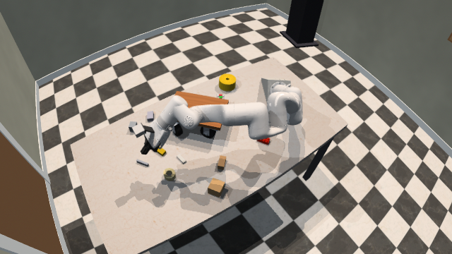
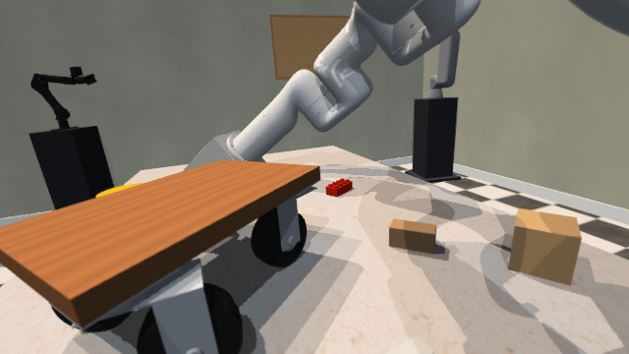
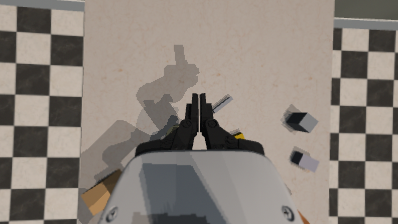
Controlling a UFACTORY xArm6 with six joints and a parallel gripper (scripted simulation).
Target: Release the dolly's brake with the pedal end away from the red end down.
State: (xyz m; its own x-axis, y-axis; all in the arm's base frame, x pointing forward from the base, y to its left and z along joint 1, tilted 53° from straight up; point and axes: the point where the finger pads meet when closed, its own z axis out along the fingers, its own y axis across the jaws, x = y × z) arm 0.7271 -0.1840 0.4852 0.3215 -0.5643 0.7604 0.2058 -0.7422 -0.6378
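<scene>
The brake pedal is 49 cm behind my hand, 31 cm to the right of it and 13 cm below it. Also, from my hand: yellow ring (60 cm behind, 47 cm to the right, 18 cm below); then red brick (61 cm behind, 19 cm below).
</scene>
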